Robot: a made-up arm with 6 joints.
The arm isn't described. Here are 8 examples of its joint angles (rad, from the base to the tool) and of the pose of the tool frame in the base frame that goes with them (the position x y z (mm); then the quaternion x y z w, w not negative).
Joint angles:
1: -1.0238 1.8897 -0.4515 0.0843 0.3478 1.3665
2: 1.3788 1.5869 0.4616 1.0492 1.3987 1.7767
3: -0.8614 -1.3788 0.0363 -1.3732 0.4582 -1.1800
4: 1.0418 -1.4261 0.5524 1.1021 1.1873 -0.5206
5: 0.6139 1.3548 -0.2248 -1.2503 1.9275 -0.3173
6: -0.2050 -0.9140 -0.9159 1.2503 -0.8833 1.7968
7: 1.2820 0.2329 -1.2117 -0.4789 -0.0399 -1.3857
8: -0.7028 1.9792 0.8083 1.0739 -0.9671 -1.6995
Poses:
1: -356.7 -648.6 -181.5 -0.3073 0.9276 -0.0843 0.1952
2: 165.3 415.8 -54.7 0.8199 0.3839 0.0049 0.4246
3: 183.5 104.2 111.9 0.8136 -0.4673 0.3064 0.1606
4: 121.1 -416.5 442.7 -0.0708 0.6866 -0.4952 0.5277
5: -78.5 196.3 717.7 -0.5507 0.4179 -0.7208 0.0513
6: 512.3 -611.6 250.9 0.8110 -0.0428 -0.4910 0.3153
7: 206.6 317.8 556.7 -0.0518 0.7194 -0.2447 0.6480
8: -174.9 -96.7 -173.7 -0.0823 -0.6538 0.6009 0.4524
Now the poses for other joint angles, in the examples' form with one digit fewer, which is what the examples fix.
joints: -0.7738 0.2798 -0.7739 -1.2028 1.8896 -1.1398
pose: -118 13 812 -0.756 -0.187 -0.533 0.332
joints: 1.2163 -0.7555 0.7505 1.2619 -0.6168 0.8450
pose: -62 -29 996 -0.007 -0.641 -0.563 0.522
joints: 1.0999 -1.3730 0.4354 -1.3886 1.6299 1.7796
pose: 312 -54 -123 0.282 0.569 0.450 0.628
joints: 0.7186 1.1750 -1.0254 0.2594 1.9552 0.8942
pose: -189 370 363 -0.877 -0.477 0.050 0.029
